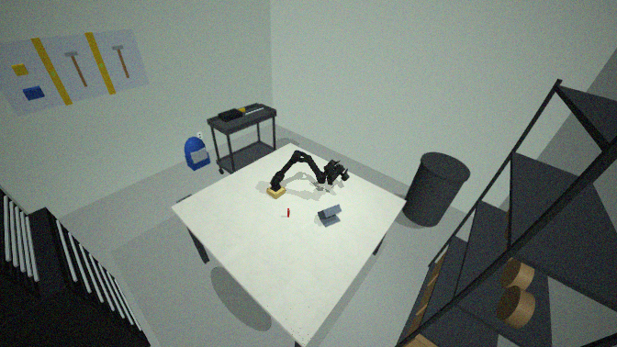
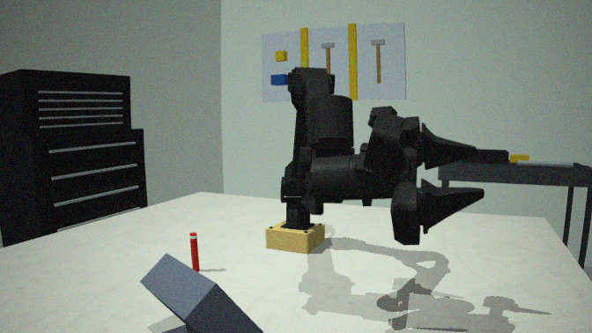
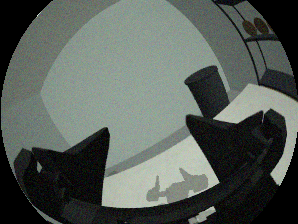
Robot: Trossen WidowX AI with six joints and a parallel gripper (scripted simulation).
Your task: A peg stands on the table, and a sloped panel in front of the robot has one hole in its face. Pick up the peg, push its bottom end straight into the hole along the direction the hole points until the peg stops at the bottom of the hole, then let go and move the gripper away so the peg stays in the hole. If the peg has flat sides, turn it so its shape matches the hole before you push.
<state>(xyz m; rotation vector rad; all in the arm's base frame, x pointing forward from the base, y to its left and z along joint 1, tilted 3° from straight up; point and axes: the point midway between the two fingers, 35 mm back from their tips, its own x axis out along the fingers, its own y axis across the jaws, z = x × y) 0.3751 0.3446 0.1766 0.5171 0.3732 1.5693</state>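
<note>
The red peg is 12 cm behind my gripper tip, 51 cm to the right of it and 19 cm below it. The rest, counted from my gripper tip: grey sloped panel 11 cm ahead, 33 cm to the right, 18 cm below.
</note>
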